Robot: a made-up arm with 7 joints. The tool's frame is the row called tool.
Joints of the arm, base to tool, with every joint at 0 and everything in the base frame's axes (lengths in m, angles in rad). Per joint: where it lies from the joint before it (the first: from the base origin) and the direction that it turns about. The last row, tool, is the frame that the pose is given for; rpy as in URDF.
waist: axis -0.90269 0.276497 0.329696 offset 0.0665 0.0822 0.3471
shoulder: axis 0 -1 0 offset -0.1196 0.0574 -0.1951
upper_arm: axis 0 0 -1 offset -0.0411 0.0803 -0.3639
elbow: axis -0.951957 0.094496 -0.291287 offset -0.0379 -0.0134 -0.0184
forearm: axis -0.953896 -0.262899 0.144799 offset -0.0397 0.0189 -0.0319
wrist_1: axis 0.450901 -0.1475 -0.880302 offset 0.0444 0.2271 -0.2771
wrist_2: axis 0 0 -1 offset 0.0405 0.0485 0.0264
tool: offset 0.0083 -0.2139 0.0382 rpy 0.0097 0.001 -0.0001
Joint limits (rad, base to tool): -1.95..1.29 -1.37..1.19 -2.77..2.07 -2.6..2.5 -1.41..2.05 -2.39..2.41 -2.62..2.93
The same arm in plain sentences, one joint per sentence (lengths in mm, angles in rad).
The arm has seven revolute joints in a row. What follows holds with every joint at zero, and every direction is one of the base frame's.
The first joint is mounted 66.5 mm along +x and 82.2 mm along +y and 347.1 mm along +z from the base frame's origin and rotates about the direction (-0.90269, 0.276497, 0.329696), from -1.95 to 1.29 rad.
The second joint is mounted 119.6 mm along -x and 57.4 mm along +y and 195.1 mm along -z from the first joint and rotates about -y, from -1.37 to 1.19 rad.
The third joint is mounted 41.1 mm along -x and 80.3 mm along +y and 363.9 mm along -z from the second joint and rotates about -z, from -2.77 to 2.07 rad.
The fourth joint is mounted 37.9 mm along -x and 13.4 mm along -y and 18.4 mm along -z from the third joint and rotates about the direction (-0.951957, 0.094496, -0.291287), from -2.6 to 2.5 rad.
The fifth joint is mounted 39.7 mm along -x and 18.9 mm along +y and 31.9 mm along -z from the fourth joint and rotates about the direction (-0.953896, -0.262899, 0.144799), from -1.41 to 2.05 rad.
The sixth joint is mounted 44.4 mm along +x and 227.1 mm along +y and 277.1 mm along -z from the fifth joint and rotates about the direction (0.450901, -0.1475, -0.880302), from -2.39 to 2.41 rad.
The seventh joint is mounted 40.5 mm along +x and 48.5 mm along +y and 26.4 mm along +z from the sixth joint and rotates about -z, from -2.62 to 2.93 rad.
The tool frame, which is the frame that the pose is given for, is mounted 8.3 mm along +x and 213.9 mm along -y and 38.2 mm along +z from the seventh joint; its axes are the base frame's turned by roll 0.0097, pitch 0.001 and yaw -0.0001 rad (as in URDF: about the fixed x, then y, then z).

